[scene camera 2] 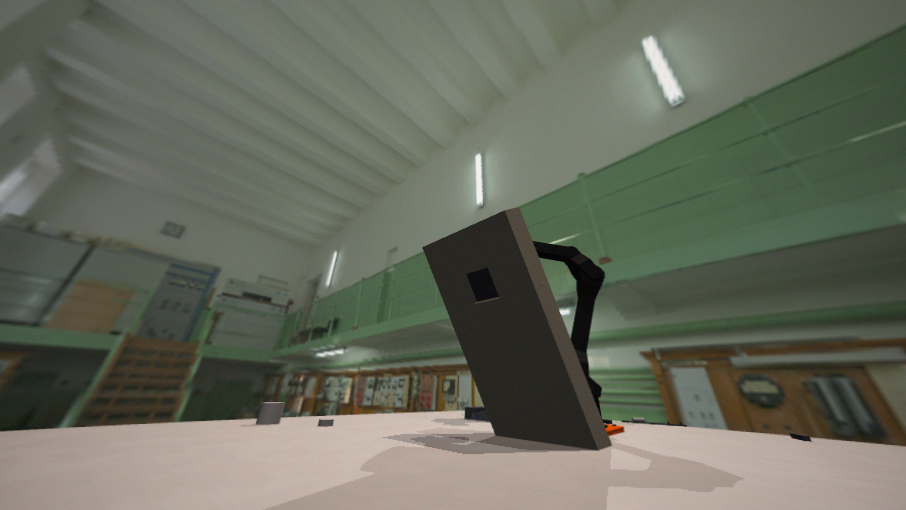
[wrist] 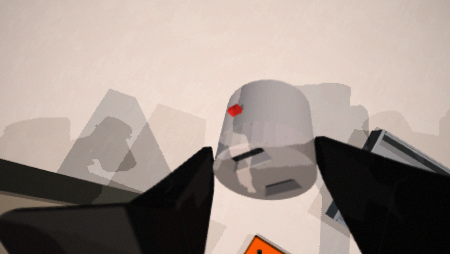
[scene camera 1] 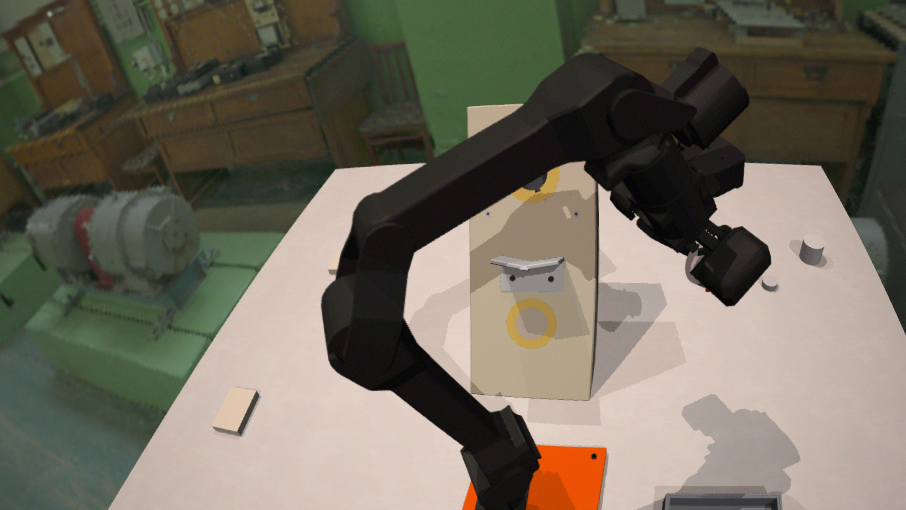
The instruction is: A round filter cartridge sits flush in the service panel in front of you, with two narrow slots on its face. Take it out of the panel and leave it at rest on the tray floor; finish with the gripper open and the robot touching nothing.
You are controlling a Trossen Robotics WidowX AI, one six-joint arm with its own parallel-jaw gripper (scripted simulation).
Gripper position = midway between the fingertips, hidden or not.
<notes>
In view: my gripper [scene camera 1: 707,266], a round filter cartridge [wrist: 266,150] and a beige block [scene camera 1: 236,409].
My gripper shows as well in the wrist view [wrist: 263,150].
</notes>
